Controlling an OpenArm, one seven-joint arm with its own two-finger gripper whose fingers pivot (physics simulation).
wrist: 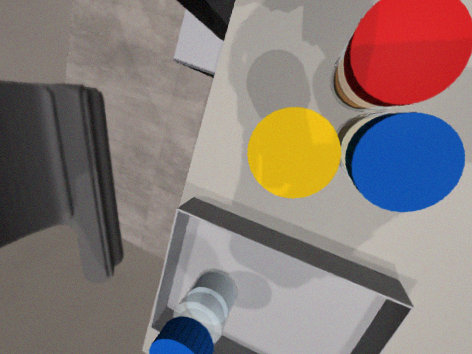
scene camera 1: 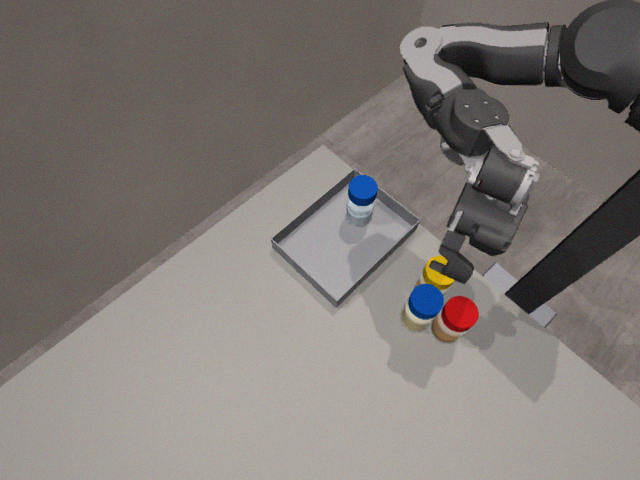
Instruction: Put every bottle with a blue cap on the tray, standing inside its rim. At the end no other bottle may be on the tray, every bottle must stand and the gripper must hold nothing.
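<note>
A blue-capped bottle (scene camera 1: pixel 362 192) (wrist: pixel 206 305) stands inside the rim of the grey tray (scene camera 1: pixel 310 250) (wrist: pixel 295 251), near its far corner. A second blue-capped bottle (scene camera 1: pixel 425 302) (wrist: pixel 407 162) stands on the table outside the tray. A red-capped bottle (scene camera 1: pixel 459 315) (wrist: pixel 410 50) stands close beside it. A yellow-capped bottle (scene camera 1: pixel 437 281) (wrist: pixel 294 152) stands on its other side, partly hidden by a finger in the scene view. My gripper (scene camera 1: pixel 448 268) is open and empty, above the yellow-capped bottle. One finger shows at the left of the wrist view.
The table (scene camera 1: pixel 206 335) (wrist: pixel 435 265) carries the tray and the bottles. Its edge runs behind the tray and the bottles. A dark post (scene camera 1: pixel 578 248) rises beyond the edge, with a pale base beneath it.
</note>
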